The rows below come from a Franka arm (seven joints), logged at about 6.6 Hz.
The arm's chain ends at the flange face. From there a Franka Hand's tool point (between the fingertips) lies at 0.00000 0.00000 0.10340 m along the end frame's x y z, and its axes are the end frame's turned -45 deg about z.
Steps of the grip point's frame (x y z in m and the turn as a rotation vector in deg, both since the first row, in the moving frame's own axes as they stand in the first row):
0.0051, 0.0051, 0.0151, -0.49, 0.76, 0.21
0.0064, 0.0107, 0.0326, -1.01, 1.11, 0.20
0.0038, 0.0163, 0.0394, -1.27, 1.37, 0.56
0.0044, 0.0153, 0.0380, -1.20, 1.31, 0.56
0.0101, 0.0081, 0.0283, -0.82, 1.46, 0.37
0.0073, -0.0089, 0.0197, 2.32, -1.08, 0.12
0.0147, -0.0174, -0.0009, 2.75, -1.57, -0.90
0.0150, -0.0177, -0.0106, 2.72, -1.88, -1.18
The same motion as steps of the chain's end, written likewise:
0.0056, 0.0003, 0.0151, 0.19, 0.88, 0.21
0.0094, 0.0032, 0.0326, 0.07, 1.50, 0.20
0.0108, 0.0089, 0.0395, 0.07, 1.87, 0.56
0.0107, 0.0078, 0.0380, 0.08, 1.77, 0.56
0.0100, -0.0006, 0.0283, 0.45, 1.61, 0.37
0.0032, -0.0099, 0.0198, 0.88, -2.40, 0.12
0.0036, -0.0212, -0.0007, 0.83, -3.05, -0.90
0.0040, -0.0221, -0.0104, 0.59, -3.25, -1.18

